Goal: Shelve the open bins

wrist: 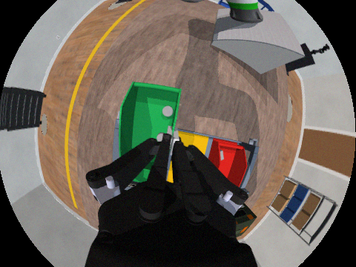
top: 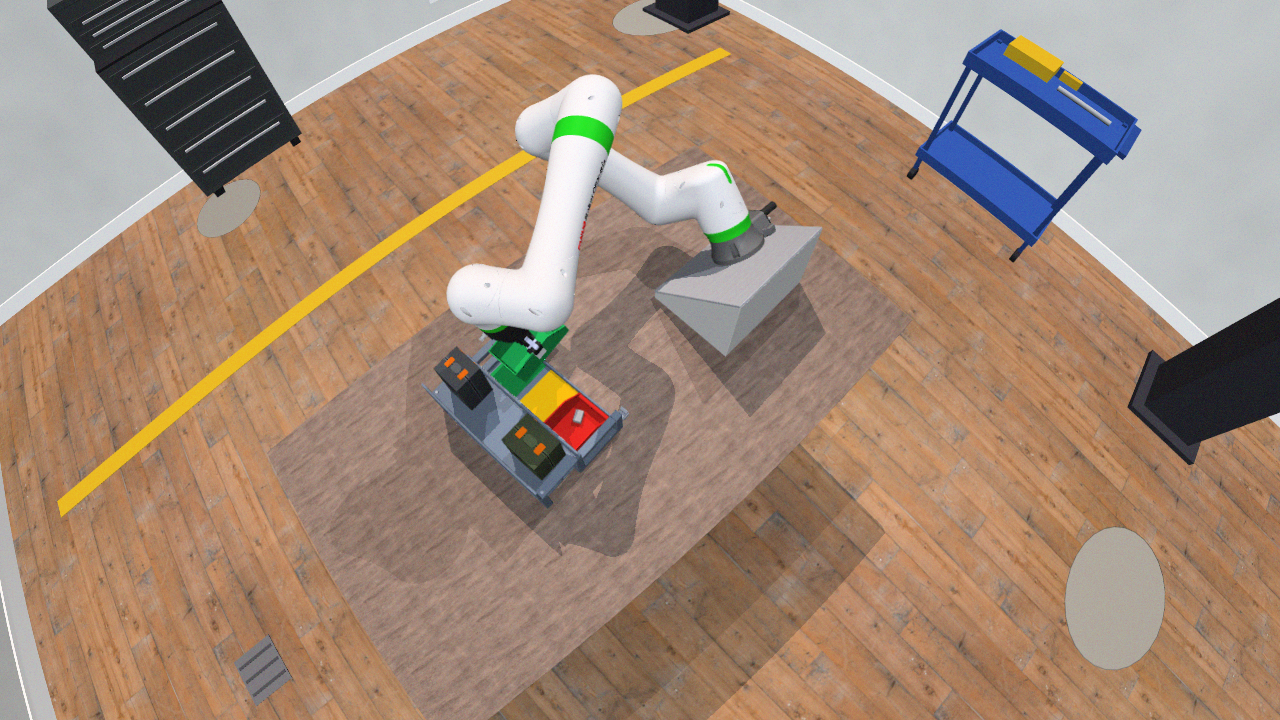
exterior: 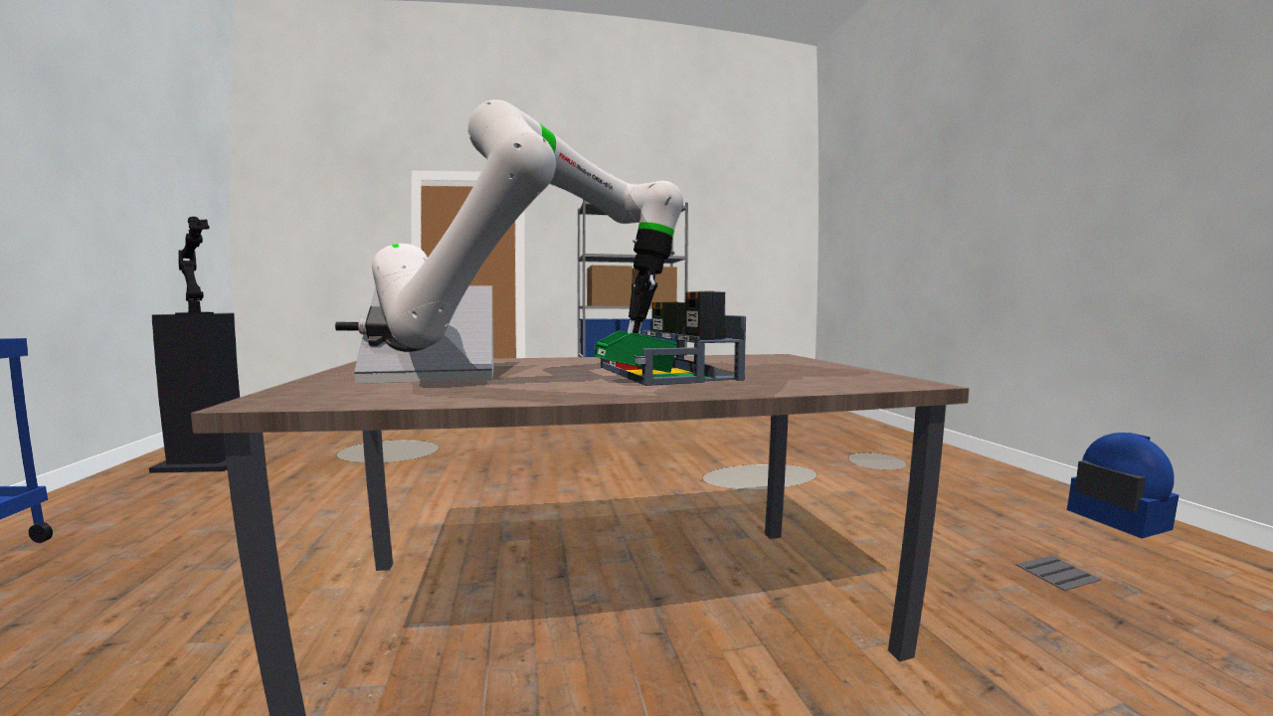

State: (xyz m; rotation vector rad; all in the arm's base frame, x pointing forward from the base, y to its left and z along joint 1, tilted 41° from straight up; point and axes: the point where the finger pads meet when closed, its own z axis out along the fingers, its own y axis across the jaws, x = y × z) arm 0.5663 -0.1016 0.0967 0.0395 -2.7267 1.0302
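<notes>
Now: hand 50 mm to the left of the green bin, 40 mm above it and 10 mm past it. The rest, counted from my hand: red bin: 190 mm to the left, 70 mm below, 60 mm ahead.
</notes>
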